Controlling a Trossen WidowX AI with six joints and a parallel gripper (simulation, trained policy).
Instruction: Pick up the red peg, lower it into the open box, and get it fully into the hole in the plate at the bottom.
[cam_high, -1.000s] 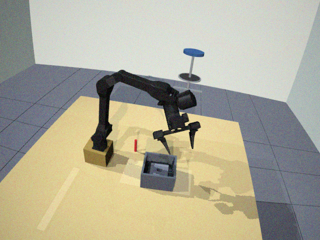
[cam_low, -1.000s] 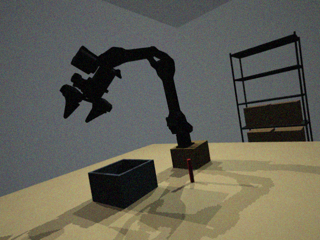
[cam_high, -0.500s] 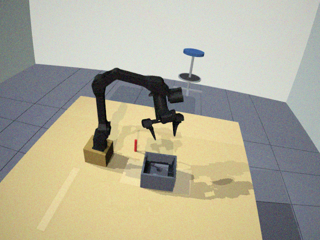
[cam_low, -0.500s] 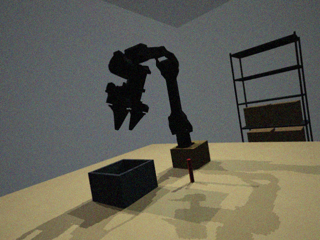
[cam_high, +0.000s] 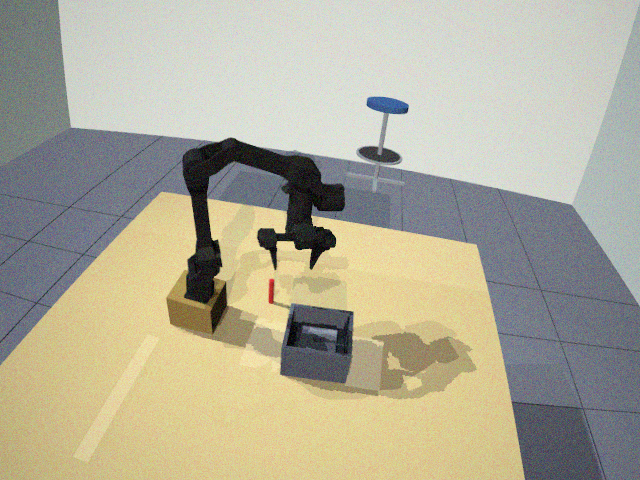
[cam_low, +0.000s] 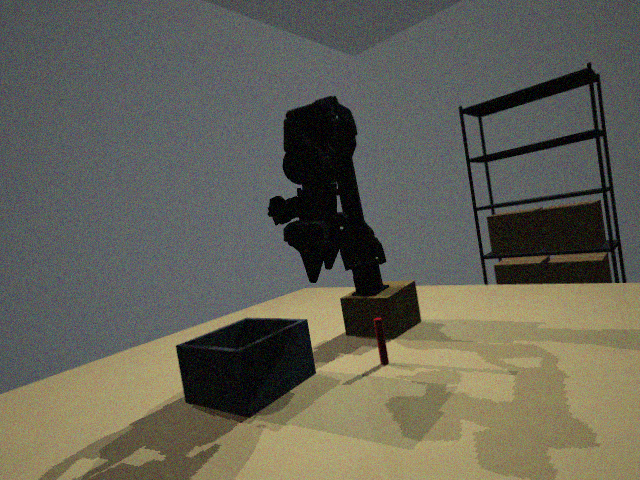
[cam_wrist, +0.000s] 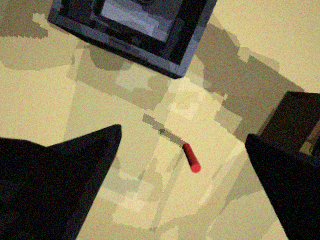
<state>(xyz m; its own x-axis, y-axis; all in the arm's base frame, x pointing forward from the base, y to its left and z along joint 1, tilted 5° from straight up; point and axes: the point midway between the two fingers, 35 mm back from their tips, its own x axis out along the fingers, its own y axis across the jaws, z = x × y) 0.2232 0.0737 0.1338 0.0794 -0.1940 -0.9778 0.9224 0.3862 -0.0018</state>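
My gripper tip is now 7 cm past the red peg, 6 cm to the right of it and 13 cm above it. From my gripper tip the other things lie so: plate: 9 cm ahead, 12 cm to the right, 13 cm below; grey box: 9 cm ahead, 12 cm to the right, 15 cm below.
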